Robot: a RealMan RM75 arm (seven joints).
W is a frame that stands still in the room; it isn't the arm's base.
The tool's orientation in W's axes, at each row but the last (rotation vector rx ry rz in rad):
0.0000, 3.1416, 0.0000
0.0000, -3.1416, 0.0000
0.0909, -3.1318, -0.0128
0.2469, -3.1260, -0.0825
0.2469, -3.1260, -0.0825
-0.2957, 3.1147, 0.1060
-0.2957, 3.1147, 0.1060
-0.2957, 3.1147, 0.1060
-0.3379, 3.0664, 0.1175
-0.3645, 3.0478, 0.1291
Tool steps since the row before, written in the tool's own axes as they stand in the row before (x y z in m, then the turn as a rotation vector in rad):
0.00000, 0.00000, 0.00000, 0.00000, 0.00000, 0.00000
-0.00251, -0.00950, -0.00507, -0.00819, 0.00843, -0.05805
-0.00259, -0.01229, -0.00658, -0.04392, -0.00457, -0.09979
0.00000, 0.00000, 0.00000, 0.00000, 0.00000, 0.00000
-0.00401, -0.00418, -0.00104, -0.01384, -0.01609, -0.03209
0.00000, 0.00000, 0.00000, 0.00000, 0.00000, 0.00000
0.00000, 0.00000, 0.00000, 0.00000, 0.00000, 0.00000
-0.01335, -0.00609, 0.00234, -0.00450, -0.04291, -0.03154
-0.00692, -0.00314, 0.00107, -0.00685, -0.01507, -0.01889
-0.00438, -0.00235, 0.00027, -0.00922, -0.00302, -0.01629
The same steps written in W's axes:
0.00000, 0.00000, 0.00000, 0.00000, 0.00000, 0.00000
0.00251, -0.00950, 0.00507, 0.00819, 0.00843, 0.05805
0.00336, -0.01217, 0.00645, 0.04498, -0.00280, 0.09938
0.00000, 0.00000, 0.00000, 0.00000, 0.00000, 0.00000
0.00462, -0.00355, 0.00082, 0.01648, -0.01537, 0.03119
0.00000, 0.00000, 0.00000, 0.00000, 0.00000, 0.00000
0.00000, 0.00000, 0.00000, 0.00000, 0.00000, 0.00000
0.01427, -0.00330, -0.00251, 0.01235, -0.04336, 0.02870
0.00748, -0.00148, -0.00085, 0.00912, -0.01473, 0.01819
0.00482, -0.00123, -0.00010, 0.00870, -0.00227, 0.01669

